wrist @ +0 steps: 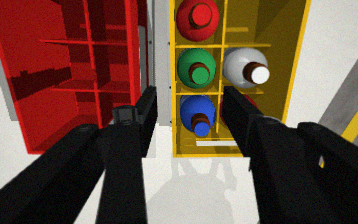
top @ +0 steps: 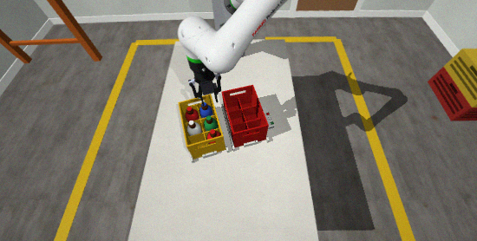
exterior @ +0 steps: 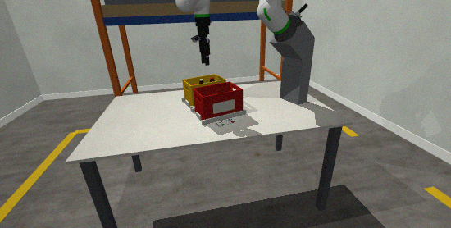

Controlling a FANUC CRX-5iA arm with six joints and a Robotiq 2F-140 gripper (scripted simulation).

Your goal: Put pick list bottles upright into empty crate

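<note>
The green-label bottle is 25 cm below my hand, 2 cm to the right of it and 1 cm ahead of it. Round my hand: white-capped bottle 25 cm below, 10 cm to the right, 6 cm ahead; then blue-labelled bottle 25 cm below, 8 cm to the right, 6 cm behind; then yellow crate 25 cm below, 6 cm to the right, 3 cm ahead.
</note>
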